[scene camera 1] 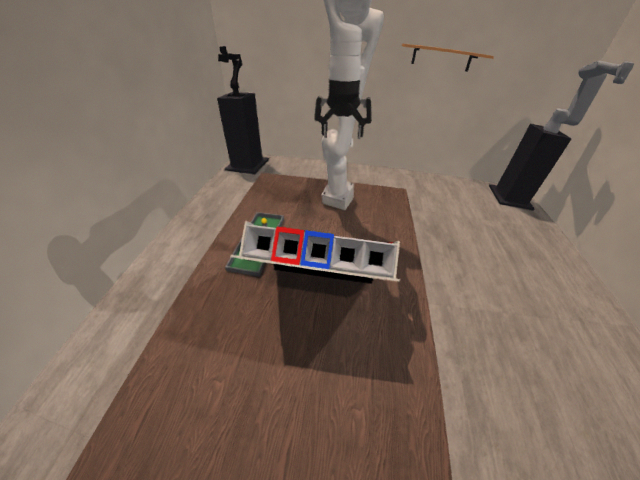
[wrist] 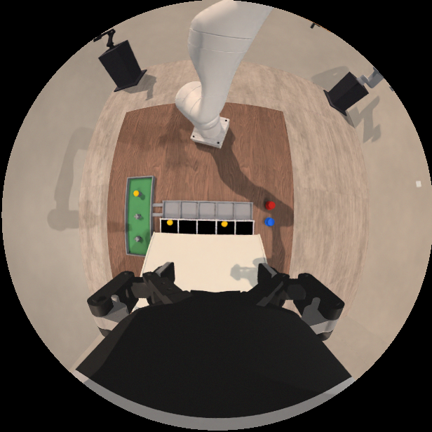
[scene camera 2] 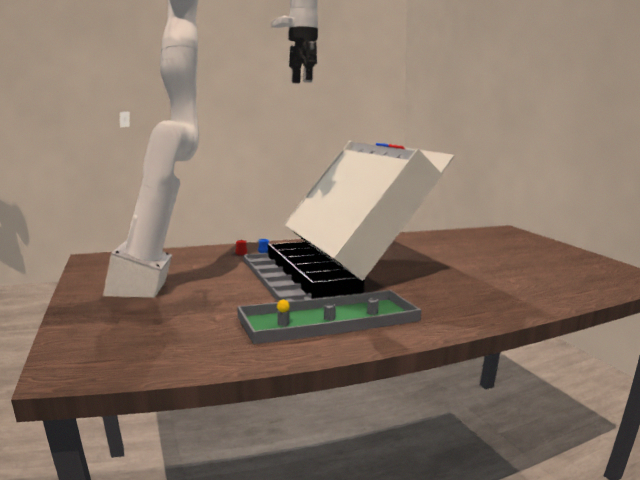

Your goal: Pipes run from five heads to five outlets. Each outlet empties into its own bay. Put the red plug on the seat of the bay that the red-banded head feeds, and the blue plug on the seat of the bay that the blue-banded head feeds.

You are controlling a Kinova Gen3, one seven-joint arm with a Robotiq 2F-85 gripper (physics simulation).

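Where they show: gripper, fingertip midpoint: (scene camera 1: 342, 137) (scene camera 2: 301, 82); arm's base, link origin: (scene camera 1: 337, 188) (scene camera 2: 142, 253).
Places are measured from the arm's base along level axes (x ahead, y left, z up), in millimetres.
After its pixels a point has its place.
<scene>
My gripper (scene camera 1: 342, 131) {x 411, y 49, z 416 mm} (scene camera 2: 302, 80) {x 411, y 49, z 416 mm} (wrist: 215, 272) is open and empty, high above the pipe housing (scene camera 2: 341, 201) {x 511, y 7, z 109 mm} (wrist: 205, 255). The red-banded head (scene camera 1: 285, 261) {x 706, y -27, z 206 mm} is second from the left in scene camera 1; the blue-banded head (scene camera 1: 315, 265) {x 700, y 48, z 206 mm} is beside it, in the middle. The housing hides the pipes. In the wrist view, one yellow ball (wrist: 170, 222) is in the leftmost black bay and another yellow ball (wrist: 224, 224) is in the bay second from the right. The grey seats (wrist: 207, 210) beside the bays hold no plugs. The red plug (scene camera 2: 241, 247) {x 289, y 275, z -68 mm} (wrist: 270, 205) and blue plug (scene camera 2: 263, 245) {x 358, y 279, z -66 mm} (wrist: 270, 222) stand upright right of them.
A green-floored tray (scene camera 2: 336, 328) {x 381, y -355, z -80 mm} (wrist: 139, 205) stands left of the bays in the wrist view. It has grey posts, and a yellow ball (scene camera 1: 264, 220) {x 295, y -287, z -40 mm} (scene camera 2: 282, 305) {x 286, y -302, z -43 mm} (wrist: 136, 193) sits on one. The tilted housing overhangs the table behind the bays. The arm's base (scene camera 1: 337, 196) {x 51, y 8, z -13 mm} (scene camera 2: 136, 273) {x -15, y -63, z -31 mm} (wrist: 210, 132) stands opposite.
</scene>
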